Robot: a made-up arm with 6 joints.
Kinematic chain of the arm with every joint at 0, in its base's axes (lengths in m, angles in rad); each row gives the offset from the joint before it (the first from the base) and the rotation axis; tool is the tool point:
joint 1: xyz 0 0 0.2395 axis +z
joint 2: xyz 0 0 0 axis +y
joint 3: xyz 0 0 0.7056 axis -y
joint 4: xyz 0 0 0 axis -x
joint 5: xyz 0.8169 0 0 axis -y
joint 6: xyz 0 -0.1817 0 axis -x
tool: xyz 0 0 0
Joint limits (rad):
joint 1: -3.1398..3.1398
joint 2: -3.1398..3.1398
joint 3: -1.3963..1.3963
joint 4: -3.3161..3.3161
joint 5: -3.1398..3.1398
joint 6: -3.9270..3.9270
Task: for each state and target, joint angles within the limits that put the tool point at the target. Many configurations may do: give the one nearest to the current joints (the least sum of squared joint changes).
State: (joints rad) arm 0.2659 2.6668 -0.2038 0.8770 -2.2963 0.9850
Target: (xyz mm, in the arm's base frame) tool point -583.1 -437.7 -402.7
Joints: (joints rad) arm 0.4717 2.9889 -0.3796 0.8126 -2.2963 0.9850
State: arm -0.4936 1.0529 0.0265 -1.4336 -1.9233 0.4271
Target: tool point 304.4 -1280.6 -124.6
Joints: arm -1.2991 1.3118 0.8119 -1.2896 -1.9233 0.4271
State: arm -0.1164 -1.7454 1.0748 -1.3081 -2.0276 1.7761
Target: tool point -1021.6 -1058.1 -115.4
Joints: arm 0.7570 -2.0165 1.3895 -1.1895 -2.0276 1.7761
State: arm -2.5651 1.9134 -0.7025 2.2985 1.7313 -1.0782
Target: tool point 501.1 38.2 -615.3
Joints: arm -2.8144 2.6858 -0.3453 2.3286 1.7313 -1.0782
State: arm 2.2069 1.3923 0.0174 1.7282 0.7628 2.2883
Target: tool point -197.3 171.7 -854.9
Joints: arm 2.2860 2.0729 -0.1570 1.7722 0.7628 2.2883
